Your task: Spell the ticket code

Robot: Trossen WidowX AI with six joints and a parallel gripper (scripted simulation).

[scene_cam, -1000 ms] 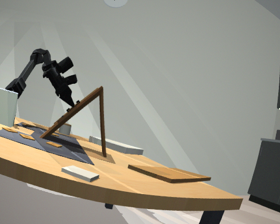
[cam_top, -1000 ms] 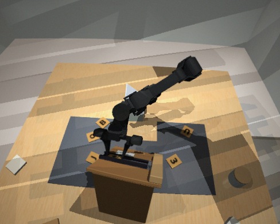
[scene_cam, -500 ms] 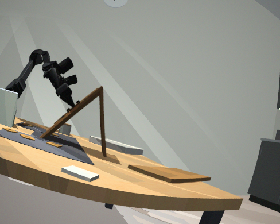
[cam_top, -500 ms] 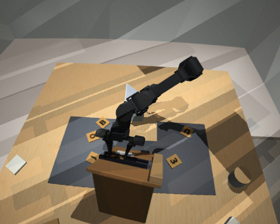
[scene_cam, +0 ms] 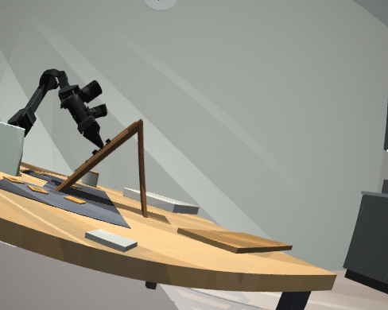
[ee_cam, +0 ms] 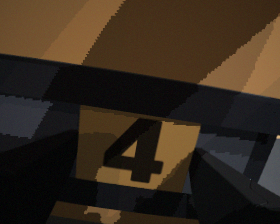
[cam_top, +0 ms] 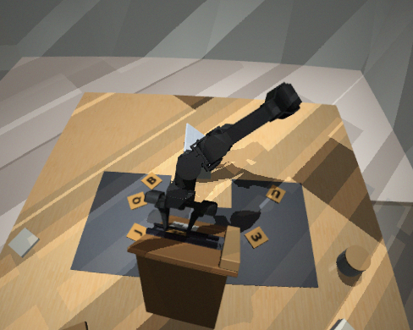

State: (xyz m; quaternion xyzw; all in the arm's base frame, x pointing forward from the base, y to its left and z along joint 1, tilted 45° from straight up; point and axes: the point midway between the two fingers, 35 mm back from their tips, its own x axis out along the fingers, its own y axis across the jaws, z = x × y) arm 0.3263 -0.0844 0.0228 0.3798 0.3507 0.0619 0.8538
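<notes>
The white ticket is 80 mm below my gripper tip, 60 mm behind it and 10 mm to the left of it. Also, from my gripper tip: tile marked 4: right at my gripper tip; q tile: 190 mm behind, 180 mm to the right, 170 mm below; dark mat: 170 mm below, 150 mm behind, 50 mm to the left.
</notes>
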